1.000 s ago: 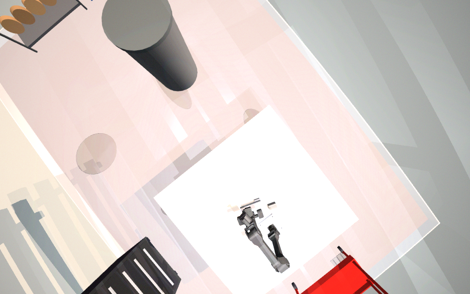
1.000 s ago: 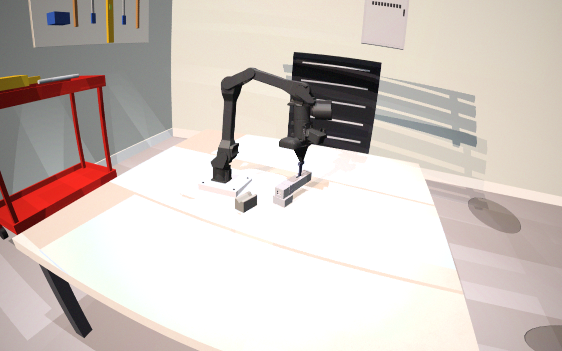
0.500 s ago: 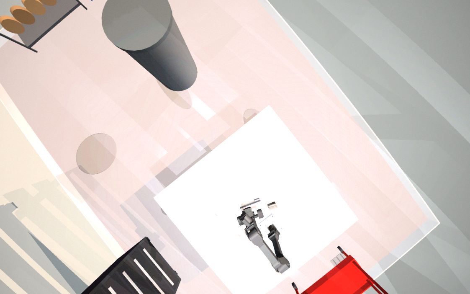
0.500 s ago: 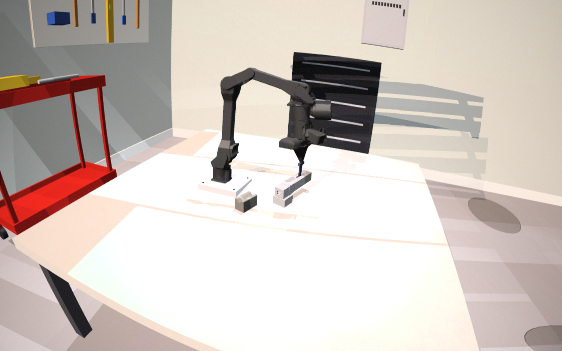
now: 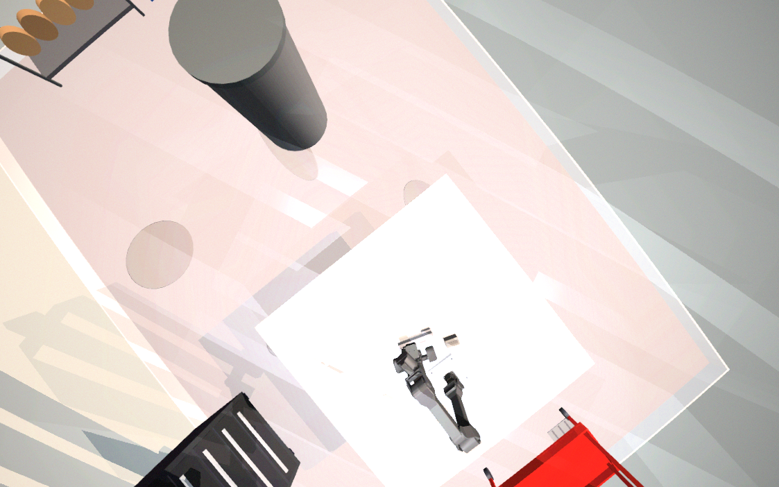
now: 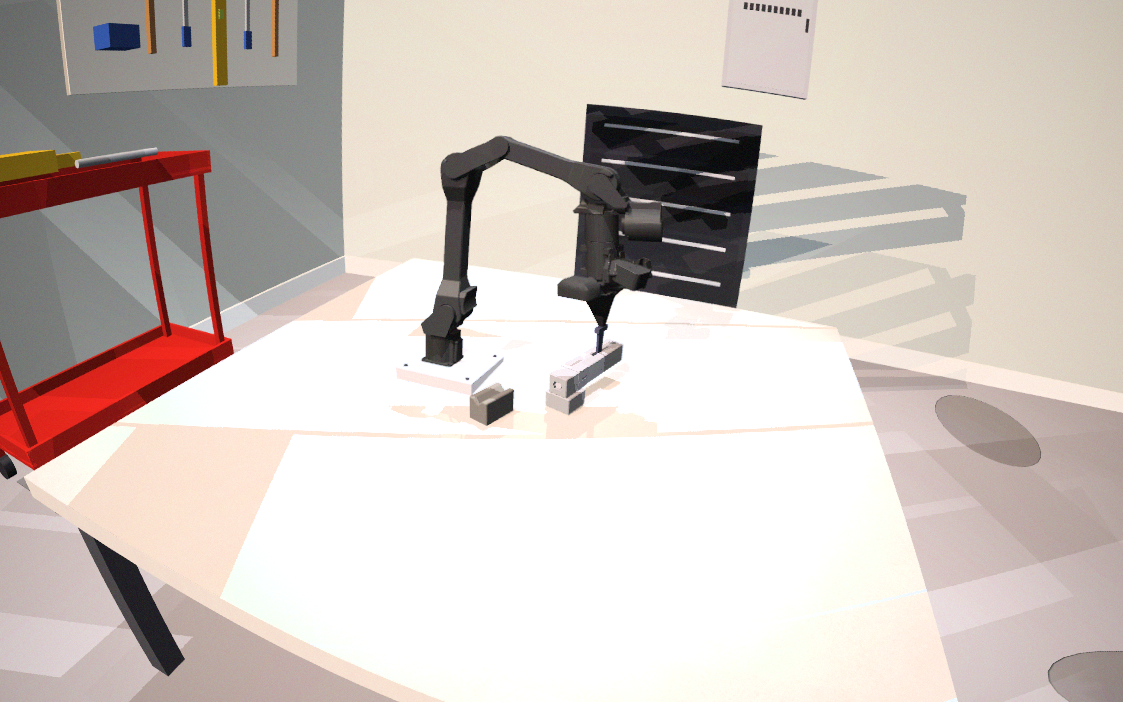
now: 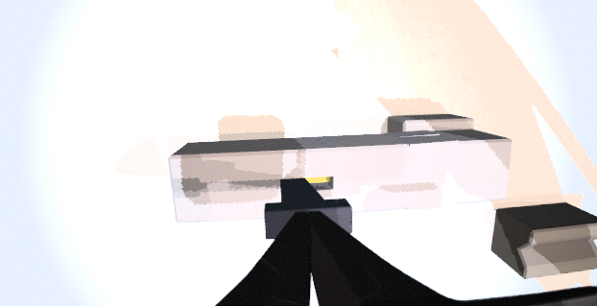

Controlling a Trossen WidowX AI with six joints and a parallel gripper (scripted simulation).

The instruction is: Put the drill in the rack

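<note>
The dark blue key is 30 mm below my gripper tip. Also, from my gripper tip: yellow drill (70 mm below, 50 mm to the right, 20 mm behind); grey grooved rack (160 mm to the right, 140 mm behind, 110 mm below); light grey fixture bar (80 mm below, 30 mm to the right, 10 mm behind).
</note>
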